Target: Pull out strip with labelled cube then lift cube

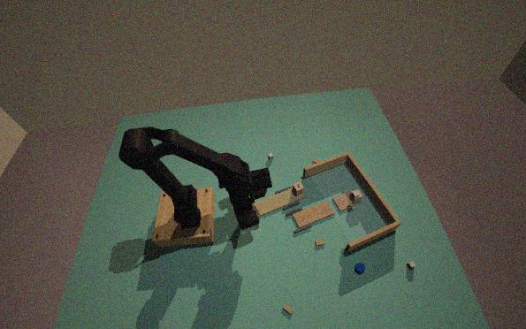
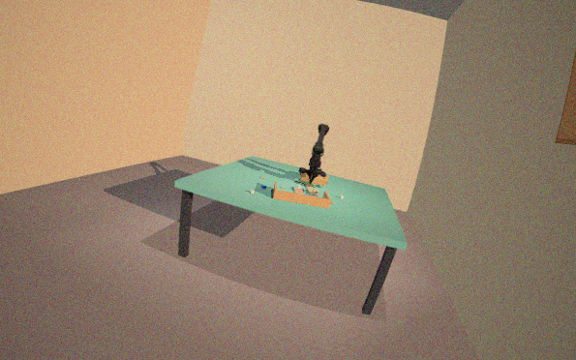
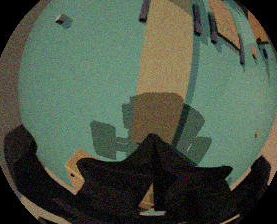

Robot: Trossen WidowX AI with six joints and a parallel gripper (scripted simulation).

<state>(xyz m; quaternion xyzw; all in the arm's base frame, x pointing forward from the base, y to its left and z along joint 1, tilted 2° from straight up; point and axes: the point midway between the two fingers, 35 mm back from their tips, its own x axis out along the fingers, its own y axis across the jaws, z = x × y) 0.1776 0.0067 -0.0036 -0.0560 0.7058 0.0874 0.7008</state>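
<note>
Right now the strip is 110 mm ahead of my gripper tip, 20 mm to the left of it and 10 mm below it. Also, from my gripper tip: blue disc: 320 mm ahead, 270 mm to the right, 10 mm below.
</note>
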